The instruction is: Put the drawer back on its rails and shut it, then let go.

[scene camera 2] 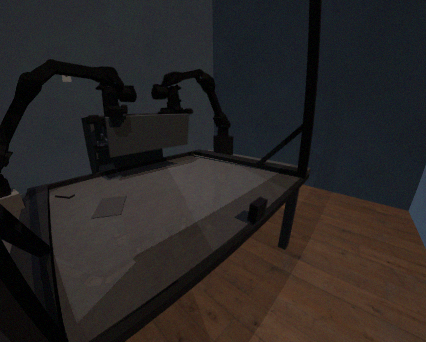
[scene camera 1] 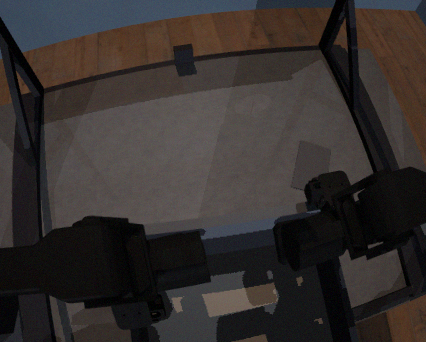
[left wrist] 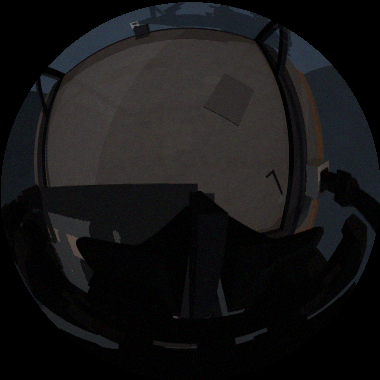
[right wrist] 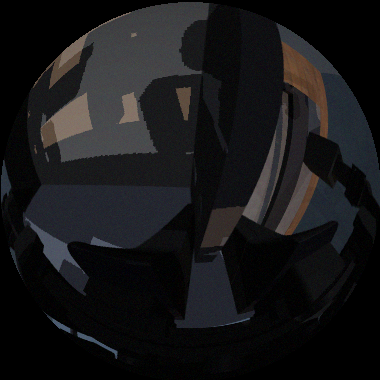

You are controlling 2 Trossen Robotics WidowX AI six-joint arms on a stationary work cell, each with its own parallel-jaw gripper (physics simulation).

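Seen in the pictures: left gripper, fingertip midpoint: (scene camera 2: 115, 140) (left wrist: 198, 211) (right wrist: 31, 189); right gripper, fingertip midpoint: (scene camera 2: 179, 129) (left wrist: 27, 202) (right wrist: 203, 208); left arm's base at its link origin: (left wrist: 323, 179); right arm's base at its link origin: (scene camera 2: 223, 136) (right wrist: 336, 168).
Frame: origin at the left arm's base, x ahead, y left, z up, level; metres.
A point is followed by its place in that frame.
A grey drawer (scene camera 1: 235, 228) @[y -0.193, x 0.516, z 0.187 m] (scene camera 2: 150, 136) @[y -0.194, x 0.509, z 0.112 m] hangs raised above the table, its broad front panel facing scene camera 2. Its open inside shows in the left wrist view and the right wrist view (right wrist: 110, 210) @[y -0.211, x 0.599, z 0.115 m]. The dark cabinet (scene camera 2: 90, 145) @[y 0.218, x 0.443, z 0.067 m] stands behind it, its inside mostly hidden. My left gripper (scene camera 1: 324, 252) @[y -0.118, x 0.384, z 0.111 m] (scene camera 2: 115, 117) (left wrist: 198, 211) @[y -0.118, x 0.384, z 0.111 m] is shut on the drawer's side wall near the front corner. My right gripper (scene camera 2: 173, 110) (right wrist: 203, 208) @[y -0.224, x 0.681, z 0.125 m] is shut on the other side wall near its front corner. The rails are hidden; whether the drawer touches them I cannot tell.
A flat grey plate (scene camera 1: 311, 165) @[y -0.270, x 0.229, z -0.069 m] (scene camera 2: 110, 206) @[y -0.270, x 0.226, z -0.069 m] (left wrist: 230, 100) @[y -0.253, x 0.238, z -0.069 m] lies on the table (scene camera 1: 150, 145) @[y -0.497, x 0.544, z -0.071 m] (scene camera 2: 185, 200) @[y -0.460, x 0.374, z -0.071 m]. A thin dark bent piece (scene camera 2: 65, 196) @[y -0.047, x 0.175, z -0.068 m] (left wrist: 275, 181) @[y -0.032, x 0.175, z -0.068 m] lies near one side edge. A dark block (scene camera 1: 184, 59) @[y -0.683, x 0.361, z -0.049 m] (scene camera 2: 257, 210) @[y -0.699, x 0.332, z -0.025 m] stands at the edge opposite the drawer. Dark frame posts rise at the corners.
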